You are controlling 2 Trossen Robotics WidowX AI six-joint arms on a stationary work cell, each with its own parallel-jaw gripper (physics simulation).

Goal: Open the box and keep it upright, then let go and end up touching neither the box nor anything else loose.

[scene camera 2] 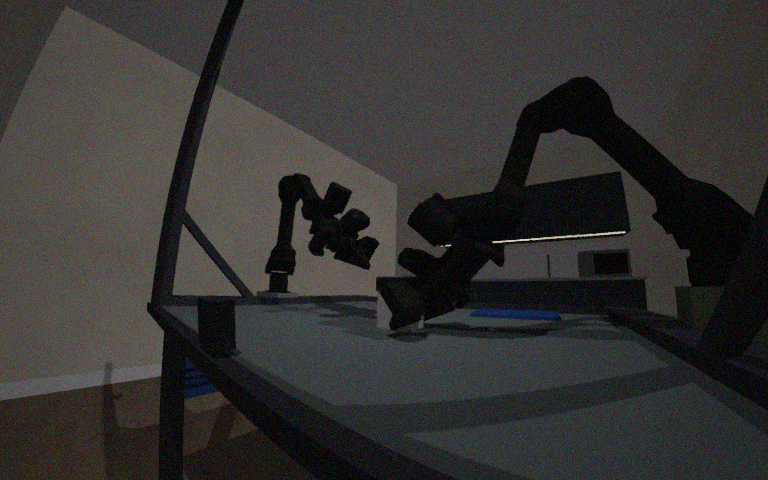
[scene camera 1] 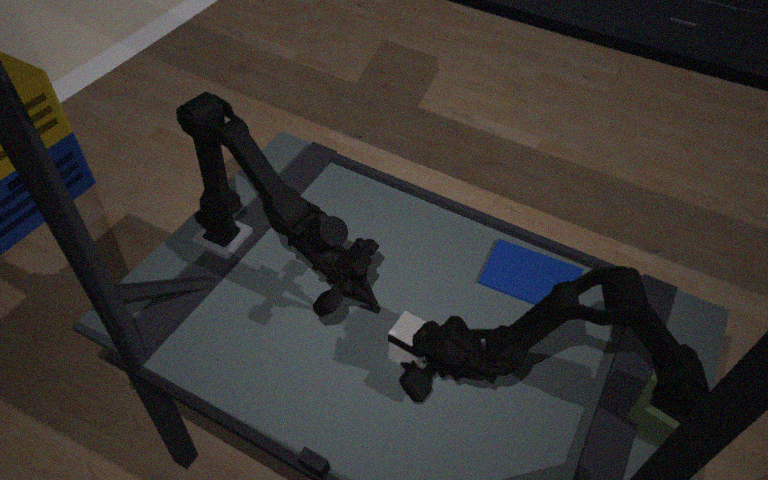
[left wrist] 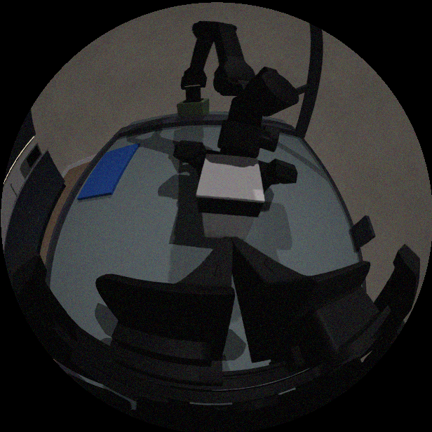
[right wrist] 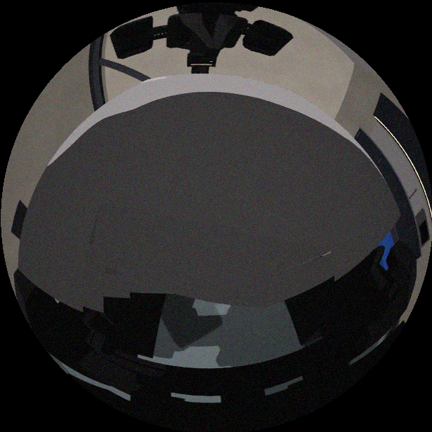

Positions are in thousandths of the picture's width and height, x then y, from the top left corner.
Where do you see a flat blue panel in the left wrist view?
237, 420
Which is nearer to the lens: the box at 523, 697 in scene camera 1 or the flat blue panel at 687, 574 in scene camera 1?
The box.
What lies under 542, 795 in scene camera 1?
My right gripper.
